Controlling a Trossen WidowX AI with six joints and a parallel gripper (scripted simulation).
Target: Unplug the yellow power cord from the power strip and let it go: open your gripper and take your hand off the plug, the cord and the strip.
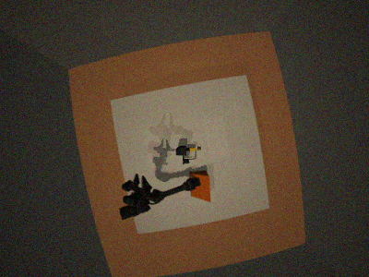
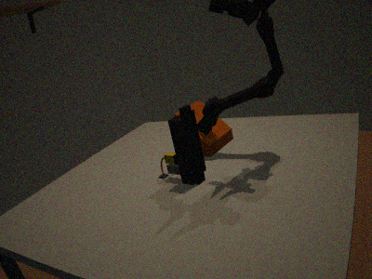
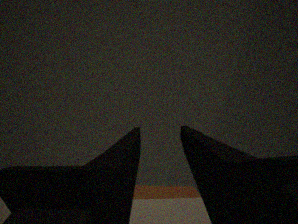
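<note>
My gripper tip is now 3 cm short of the yellow plug, 26 cm to the left of it and 51 cm above it. From my gripper tip the other things lie so: dark upright block: 4 cm ahead, 17 cm to the right, 46 cm below.
</note>
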